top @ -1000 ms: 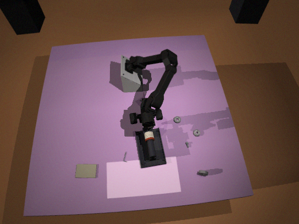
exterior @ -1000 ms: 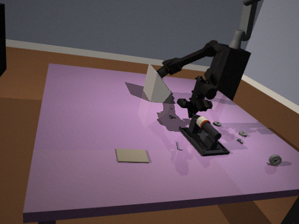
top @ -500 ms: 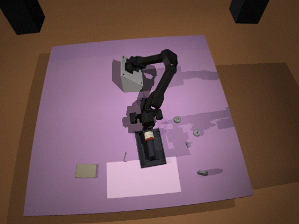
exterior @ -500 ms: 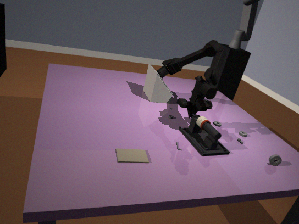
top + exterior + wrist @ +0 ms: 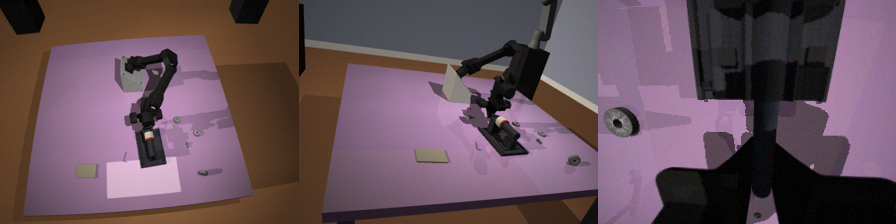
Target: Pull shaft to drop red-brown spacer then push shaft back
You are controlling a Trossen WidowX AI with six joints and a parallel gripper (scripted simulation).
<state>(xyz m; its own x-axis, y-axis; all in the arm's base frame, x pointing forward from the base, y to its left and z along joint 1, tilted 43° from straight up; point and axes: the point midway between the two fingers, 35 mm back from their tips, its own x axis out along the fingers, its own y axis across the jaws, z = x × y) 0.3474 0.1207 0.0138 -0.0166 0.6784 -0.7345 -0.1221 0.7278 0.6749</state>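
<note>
The dark shaft is 6 cm ahead of my gripper tip, 1 cm to the left of it and 3 cm above it. Also, from my gripper tip: red-brown spacer: 13 cm ahead, 2 cm to the left, 3 cm above; then tan plate: 28 cm ahead, 36 cm to the right, 4 cm below; then white spacer: 11 cm ahead, 1 cm to the left, 3 cm above.
</note>
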